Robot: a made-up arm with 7 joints.
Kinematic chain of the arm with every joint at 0, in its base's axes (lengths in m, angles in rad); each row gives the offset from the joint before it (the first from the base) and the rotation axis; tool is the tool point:
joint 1: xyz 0 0 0.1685 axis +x
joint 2: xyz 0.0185 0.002 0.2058 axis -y
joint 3: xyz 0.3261 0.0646 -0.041 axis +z
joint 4: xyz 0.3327 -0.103 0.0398 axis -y
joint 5: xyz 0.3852 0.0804 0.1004 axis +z
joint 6: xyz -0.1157 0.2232 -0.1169 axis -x
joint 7: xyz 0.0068 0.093 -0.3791 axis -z
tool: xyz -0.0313 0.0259 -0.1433
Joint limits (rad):
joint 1: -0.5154..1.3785
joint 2: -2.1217..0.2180
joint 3: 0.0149..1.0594
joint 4: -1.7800..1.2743
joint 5: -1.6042..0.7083
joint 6: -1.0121..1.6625
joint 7: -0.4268..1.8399
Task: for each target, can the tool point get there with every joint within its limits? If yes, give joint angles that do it. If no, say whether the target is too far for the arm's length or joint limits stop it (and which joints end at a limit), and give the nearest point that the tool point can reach.
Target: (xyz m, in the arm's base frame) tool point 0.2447 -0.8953 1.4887
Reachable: no: joint limits stop it (at a limit: joint 2, joint 3, joint 4, joint 6) | nearest point 0.2627 -0.8682 1.4488 | short by 0.052 m
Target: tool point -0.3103 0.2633 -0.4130
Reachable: yes | joints -0.0452 -0.9154 0.4053 -0.9684 -1.2424 0.2998 -0.0786
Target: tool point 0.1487 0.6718 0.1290
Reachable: yes | joints 0.1789 -0.1244 0.8625 0.0773 0.5234 -0.6797 1.5397
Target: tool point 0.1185 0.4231 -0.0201
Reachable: yes | joints 0.7966 -0.9432 0.5580 -0.6057 -0.9750 1.2960 0.3437
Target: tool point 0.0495 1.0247 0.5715
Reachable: yes | joints 1.1612 -1.0975 0.1107 -0.2415 -0.1812 -0.6895 0.9351
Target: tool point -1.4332 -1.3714 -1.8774
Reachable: no: too far | nearest point -0.8408 -0.5628 -1.0871 | short by 1.276 m
